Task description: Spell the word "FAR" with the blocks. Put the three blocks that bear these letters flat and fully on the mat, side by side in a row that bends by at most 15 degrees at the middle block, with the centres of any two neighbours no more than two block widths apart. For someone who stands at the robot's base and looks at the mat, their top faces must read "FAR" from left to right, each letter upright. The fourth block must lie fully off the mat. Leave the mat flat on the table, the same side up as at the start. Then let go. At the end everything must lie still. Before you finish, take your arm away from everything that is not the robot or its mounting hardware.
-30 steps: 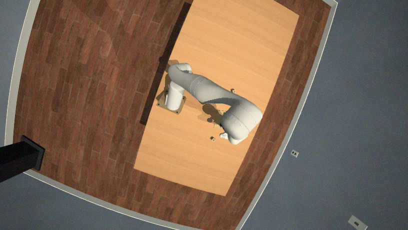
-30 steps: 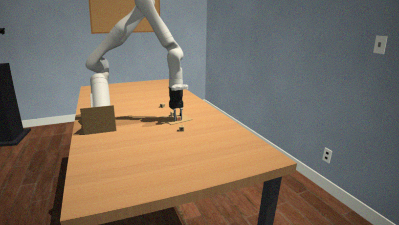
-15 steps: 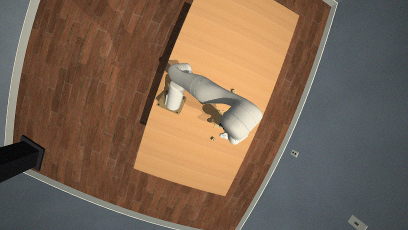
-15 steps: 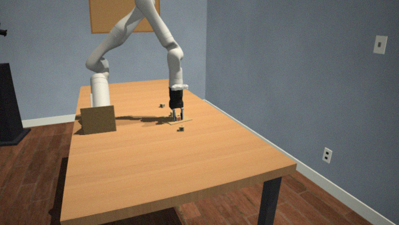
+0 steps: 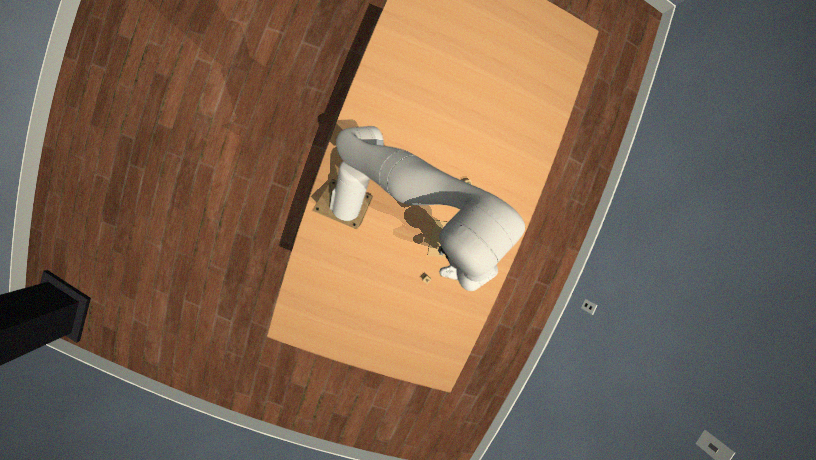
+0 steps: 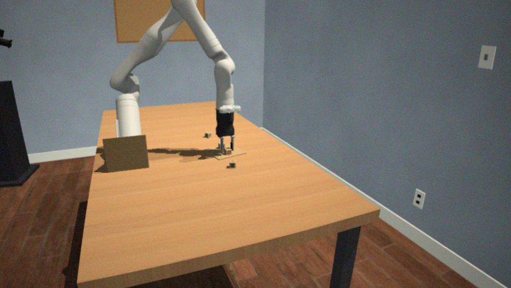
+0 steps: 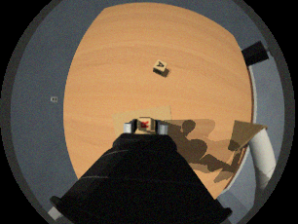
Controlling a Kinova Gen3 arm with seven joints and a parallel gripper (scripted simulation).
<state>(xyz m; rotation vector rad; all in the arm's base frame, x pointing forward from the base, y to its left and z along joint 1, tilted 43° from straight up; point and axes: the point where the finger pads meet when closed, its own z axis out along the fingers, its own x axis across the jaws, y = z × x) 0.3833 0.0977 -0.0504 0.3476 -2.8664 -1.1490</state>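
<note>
My hand is 4 cm to the right of the tan mat and 3 cm above it.
</note>
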